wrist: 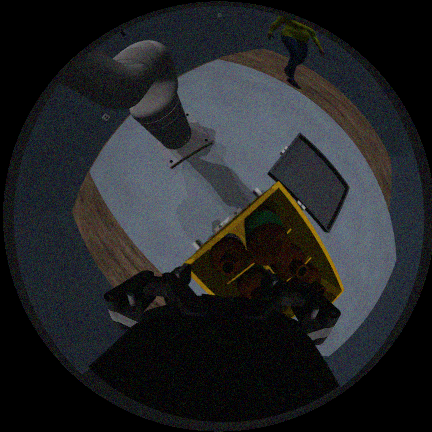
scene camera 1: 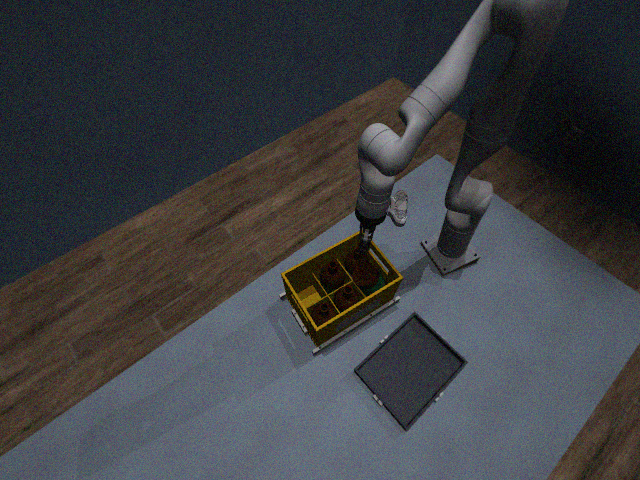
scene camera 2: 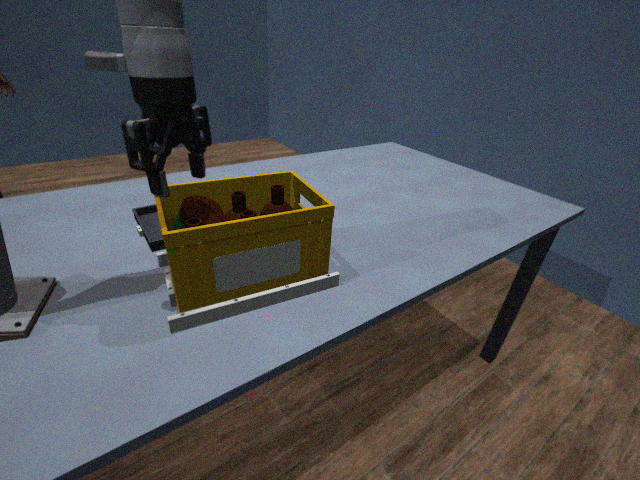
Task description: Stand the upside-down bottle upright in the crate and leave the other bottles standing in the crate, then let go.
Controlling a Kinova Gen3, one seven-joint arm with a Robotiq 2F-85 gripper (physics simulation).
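Frame: origin at the arm's base, x back, y right, z up, level; millimetres.
Where they show: gripper, fingertip midpoint: (wrist: pixel 225 275) (scene camera 2: pixel 181 186); arm's base, origin of the base link: (wrist: pixel 175 134) (scene camera 1: pixel 451 245).
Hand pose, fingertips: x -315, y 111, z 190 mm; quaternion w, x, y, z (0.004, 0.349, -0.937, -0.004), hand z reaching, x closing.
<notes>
Things, the pixels of their top centre, and the offset from my fingertips. "spot": a spot on its surface instead.
- upside-down bottle, middle of its top: (wrist: pixel 275 226) (scene camera 2: pixel 184 196) (scene camera 1: pixel 378 273) dx -14, dy -84, dz -53 mm
- yellow crate, middle of its top: (wrist: pixel 285 288) (scene camera 2: pixel 241 195) (scene camera 1: pixel 341 275) dx -101, dy -31, dz -45 mm
- far end, surface spot: (scene camera 1: pixel 324 310) spot: dx -194, dy -80, dz -57 mm
The upside-down bottle (scene camera 1: pixel 366 275) (scene camera 2: pixel 201 209) (wrist: pixel 267 242) is brown with green lower down. It is base up in the yellow crate (scene camera 1: pixel 356 313) (scene camera 2: pixel 191 273) (wrist: pixel 279 185), in the compartment at the robot-base end on the tray side. Other brown bottles stand neck up, among them one in the middle (scene camera 1: pixel 332 272) and one at the far end (scene camera 1: pixel 324 310). Another bottle (wrist: pixel 229 262) (scene camera 2: pixel 193 221) stands beside the upside-down one. My gripper (scene camera 1: pixel 363 248) (scene camera 2: pixel 178 181) (wrist: pixel 225 275) is open and empty, pointing down above the crate's robot-base end. Bottle bodies are partly hidden by crate walls and dividers.
A dark shallow tray (scene camera 1: pixel 410 369) (scene camera 2: pixel 147 222) (wrist: pixel 310 180) lies beside the crate. White rails (scene camera 2: pixel 255 301) edge the crate's foot. The robot's base plate (scene camera 2: pixel 31 307) is near the crate's near end. A person in a yellow top (wrist: pixel 297 32) stands beyond the table.
</notes>
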